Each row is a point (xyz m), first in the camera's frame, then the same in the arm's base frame.
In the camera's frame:
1: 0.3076 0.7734 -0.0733
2: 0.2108 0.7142 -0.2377
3: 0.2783 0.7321 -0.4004
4: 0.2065 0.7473 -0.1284
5: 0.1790 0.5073 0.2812
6: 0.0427 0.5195 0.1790
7: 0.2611 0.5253 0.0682
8: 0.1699 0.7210 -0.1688
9: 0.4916 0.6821 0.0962
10: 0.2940 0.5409 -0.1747
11: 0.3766 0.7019 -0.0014
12: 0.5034 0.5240 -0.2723
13: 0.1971 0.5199 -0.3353
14: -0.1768 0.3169 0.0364
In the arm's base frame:
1: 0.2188 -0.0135 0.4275
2: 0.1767 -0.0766 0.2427
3: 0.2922 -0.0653 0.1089
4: 0.1393 -0.0398 0.3442
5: -0.0212 -0.2655 0.7308
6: -0.1183 -0.2545 0.5907
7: 0.1239 -0.2560 0.5539
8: 0.1165 -0.0669 0.2951
9: 0.3381 -0.1021 0.6485
10: 0.2315 -0.2491 0.3332
11: 0.2599 -0.0837 0.5193
12: 0.4604 -0.2727 0.3066
13: 0.1892 -0.2738 0.1509
14: -0.2874 -0.4581 0.3920

